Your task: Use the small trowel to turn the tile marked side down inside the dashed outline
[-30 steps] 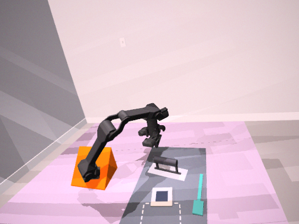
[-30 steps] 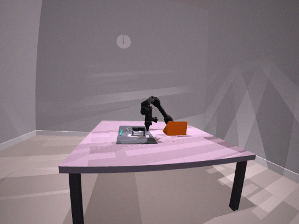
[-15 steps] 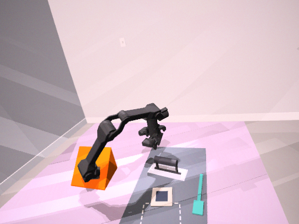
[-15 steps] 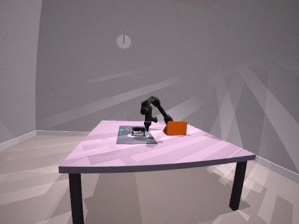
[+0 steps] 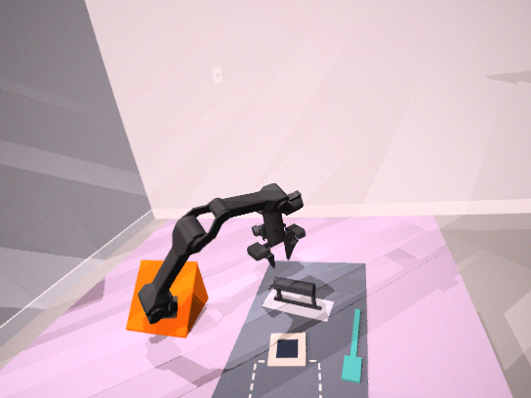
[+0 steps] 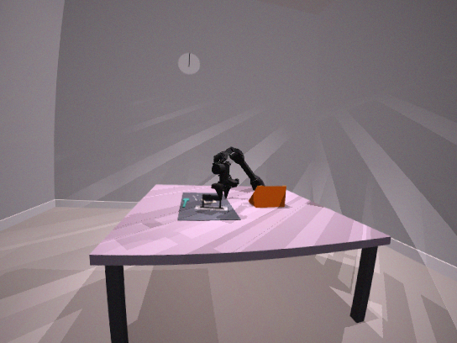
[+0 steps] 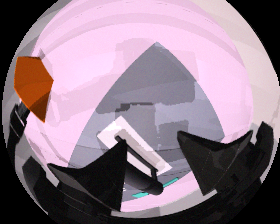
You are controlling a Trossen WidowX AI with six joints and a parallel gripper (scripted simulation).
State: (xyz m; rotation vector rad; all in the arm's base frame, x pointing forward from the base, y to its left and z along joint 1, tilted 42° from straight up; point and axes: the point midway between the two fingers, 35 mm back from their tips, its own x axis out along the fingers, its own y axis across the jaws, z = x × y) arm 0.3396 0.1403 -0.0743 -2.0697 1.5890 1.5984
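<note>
Now: the small trowel 100 mm to the right of my gripper tip, 70 mm ahead of it and 50 mm below it. Round my gripper tip: tile: 250 mm to the right, 80 mm below, 30 mm ahead; grey mat: 210 mm to the right, 100 mm below, 60 mm ahead; teal trowel-shaped tool: 250 mm to the right, 200 mm ahead, 80 mm below.
</note>
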